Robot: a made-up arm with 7 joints. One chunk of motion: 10 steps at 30 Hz.
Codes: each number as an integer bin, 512 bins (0 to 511) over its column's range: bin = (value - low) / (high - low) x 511, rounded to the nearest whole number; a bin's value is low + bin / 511 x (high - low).
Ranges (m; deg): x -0.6..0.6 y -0.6..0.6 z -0.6..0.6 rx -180..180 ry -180..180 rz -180..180
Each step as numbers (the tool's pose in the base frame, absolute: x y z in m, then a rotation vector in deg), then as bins.
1 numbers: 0.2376 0.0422 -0.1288 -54.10 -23.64 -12.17
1 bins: 357 273 201 179 222 238
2 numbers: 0.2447 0.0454 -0.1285 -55.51 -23.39 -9.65
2 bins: 360 275 201 177 222 242
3 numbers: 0.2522 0.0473 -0.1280 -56.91 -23.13 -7.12
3 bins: 363 276 201 175 223 245
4 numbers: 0.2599 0.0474 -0.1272 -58.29 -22.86 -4.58
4 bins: 366 276 201 173 223 249
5 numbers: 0.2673 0.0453 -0.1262 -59.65 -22.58 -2.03
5 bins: 369 275 202 171 223 253
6 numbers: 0.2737 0.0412 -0.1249 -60.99 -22.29 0.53
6 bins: 372 273 202 169 224 256
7 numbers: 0.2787 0.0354 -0.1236 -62.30 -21.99 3.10
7 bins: 374 271 203 167 224 260
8 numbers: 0.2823 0.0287 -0.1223 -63.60 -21.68 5.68
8 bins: 376 268 203 165 225 264
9 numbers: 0.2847 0.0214 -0.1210 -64.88 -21.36 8.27
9 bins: 377 265 204 163 225 267
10 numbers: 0.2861 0.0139 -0.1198 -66.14 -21.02 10.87
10 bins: 377 261 204 162 226 271
